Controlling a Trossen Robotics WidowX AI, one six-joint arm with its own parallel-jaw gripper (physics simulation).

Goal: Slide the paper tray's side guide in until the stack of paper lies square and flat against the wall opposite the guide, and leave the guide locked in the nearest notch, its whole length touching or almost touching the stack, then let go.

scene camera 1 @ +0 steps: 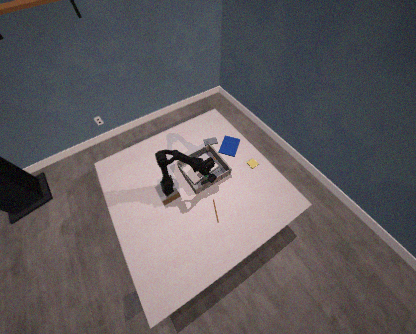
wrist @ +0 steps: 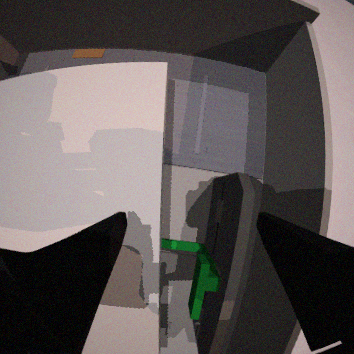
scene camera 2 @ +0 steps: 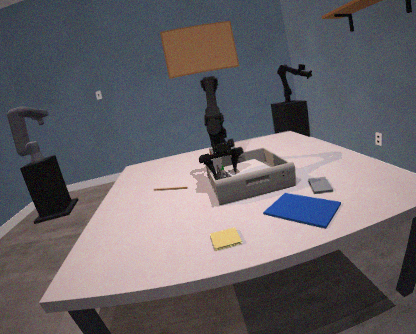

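Observation:
The grey paper tray stands on the table. A white stack of paper lies in it, left in the wrist view; its far left side is out of that view. The dark side guide stands upright right of the stack, with a strip of tray floor between them, near the right wall. Its green lever points toward the stack. My gripper is open and empty, low over the tray; the left finger is over the stack, the right one beyond the guide.
A blue folder, a small grey block and a yellow pad lie beyond the tray's far wall. A brown pencil lies off the guide's side of the tray. The tray walls surround the fingers.

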